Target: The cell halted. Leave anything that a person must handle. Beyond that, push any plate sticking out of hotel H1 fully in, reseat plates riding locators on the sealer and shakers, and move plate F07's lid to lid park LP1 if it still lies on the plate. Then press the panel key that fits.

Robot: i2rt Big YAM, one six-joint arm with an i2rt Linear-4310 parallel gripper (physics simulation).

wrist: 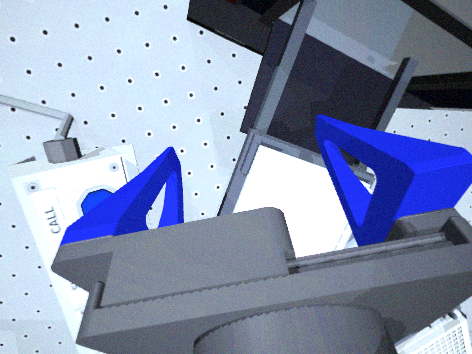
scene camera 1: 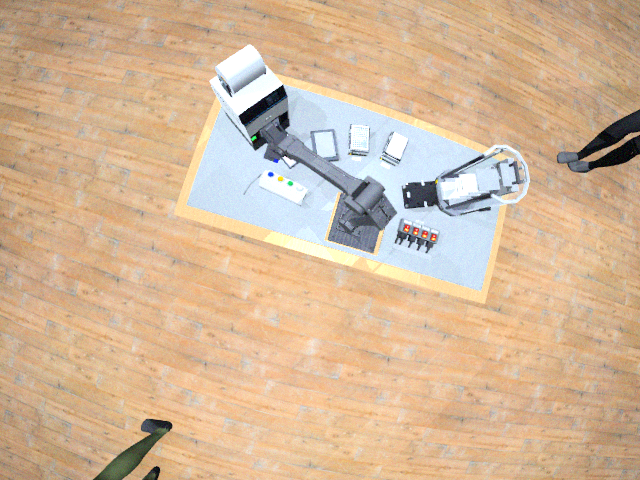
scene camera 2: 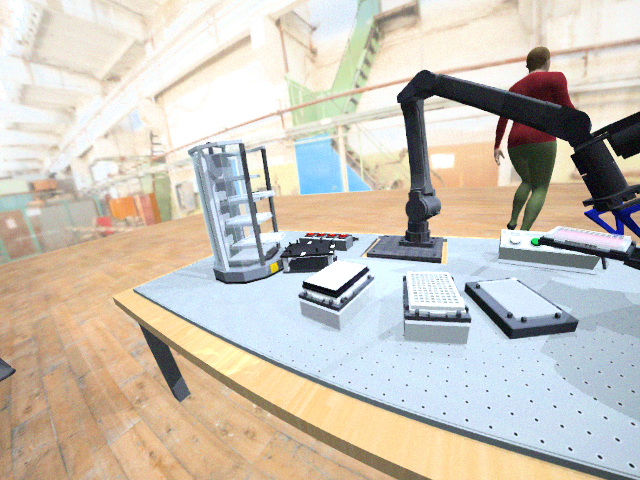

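Observation:
My gripper is open and empty above a white-topped plate on the sealer's extended dark carrier. In scene camera 2 the plate's side looks pink; its seating is unclear. One shaker bears a white well plate. The other bears a dark plate with a white top, standing high over its nest. Hotel H1 holds several plates; one low down extends toward the front. The panel has a blue key near the CALL label. I cannot tell which plate is F07.
A dark-rimmed flat stand lies between the sealer and the shakers. A black nest adjoins the hotel. A row of red-lit switches stands beyond it. A person in red stands beyond the table.

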